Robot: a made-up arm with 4 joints.
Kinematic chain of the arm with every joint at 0, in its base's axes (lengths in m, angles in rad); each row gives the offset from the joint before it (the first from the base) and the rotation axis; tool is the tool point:
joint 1: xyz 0 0 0.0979 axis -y
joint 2: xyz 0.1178 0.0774 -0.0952 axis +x
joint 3: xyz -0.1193 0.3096 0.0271 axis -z
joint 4: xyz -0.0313 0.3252 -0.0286 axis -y
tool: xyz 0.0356 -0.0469 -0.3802
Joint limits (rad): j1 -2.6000..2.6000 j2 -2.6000..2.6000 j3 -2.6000..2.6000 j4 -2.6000..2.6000
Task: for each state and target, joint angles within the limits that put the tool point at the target. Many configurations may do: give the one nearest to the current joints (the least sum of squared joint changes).
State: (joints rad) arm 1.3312 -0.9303 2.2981 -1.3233
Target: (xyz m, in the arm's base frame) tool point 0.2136 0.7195 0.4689
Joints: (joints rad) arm 1.6459 -0.2447 1.7727 -1.7055
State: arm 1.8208 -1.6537 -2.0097 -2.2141
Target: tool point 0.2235 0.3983 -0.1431
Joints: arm 2.0357 -1.2532 -1.4188 -2.6000
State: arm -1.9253 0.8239 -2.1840 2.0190
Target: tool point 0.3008 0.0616 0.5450
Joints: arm -1.4147 1.1845 -2.1155 1.9986
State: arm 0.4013 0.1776 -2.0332 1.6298
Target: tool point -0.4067 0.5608 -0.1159
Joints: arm 0.0030 -0.1815 -2.0374 1.4075
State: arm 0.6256 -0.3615 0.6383 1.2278
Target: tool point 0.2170 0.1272 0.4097
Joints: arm 1.2520 -0.3172 1.2859 1.4894
